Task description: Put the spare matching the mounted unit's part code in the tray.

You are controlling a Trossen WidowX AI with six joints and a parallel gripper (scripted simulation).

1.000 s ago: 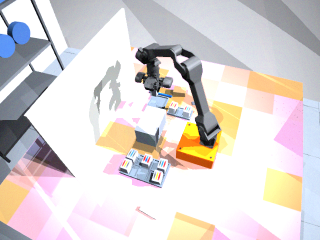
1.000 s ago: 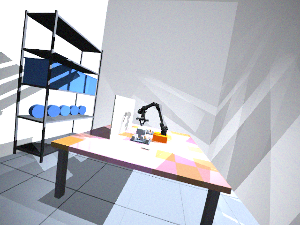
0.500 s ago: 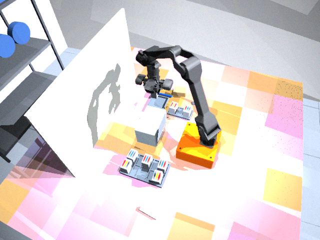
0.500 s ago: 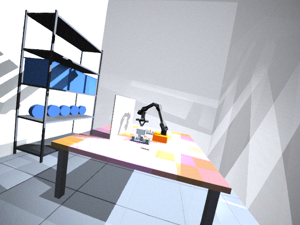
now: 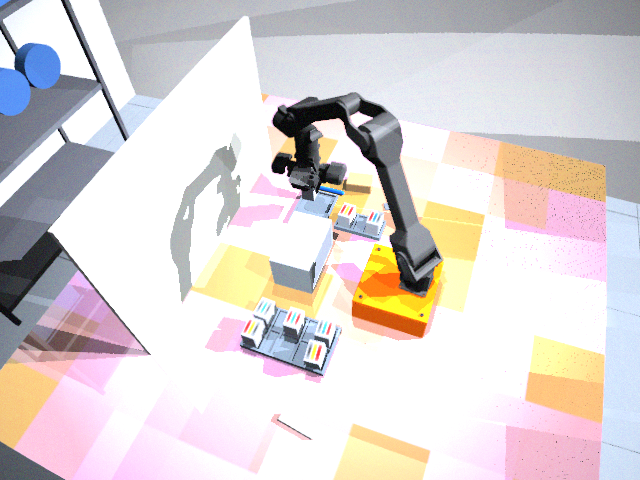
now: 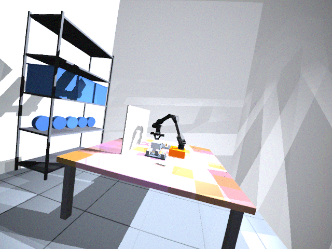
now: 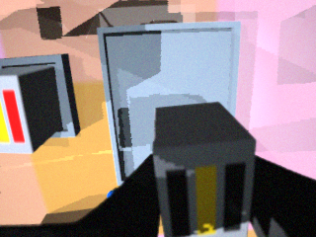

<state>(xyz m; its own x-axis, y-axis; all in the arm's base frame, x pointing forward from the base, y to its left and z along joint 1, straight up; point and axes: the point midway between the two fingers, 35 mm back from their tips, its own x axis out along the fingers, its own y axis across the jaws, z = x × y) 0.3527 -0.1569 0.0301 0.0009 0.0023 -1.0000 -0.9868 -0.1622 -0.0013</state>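
Right now the shallow grey tray is 60 mm below my gripper tip and 10 mm behind it. From my gripper tip the other things lie so: white mounted unit: 180 mm to the left, 70 mm behind, 20 mm below; then white upright panel: 210 mm to the left, 180 mm ahead, 160 mm above; then spare block: 20 mm above.
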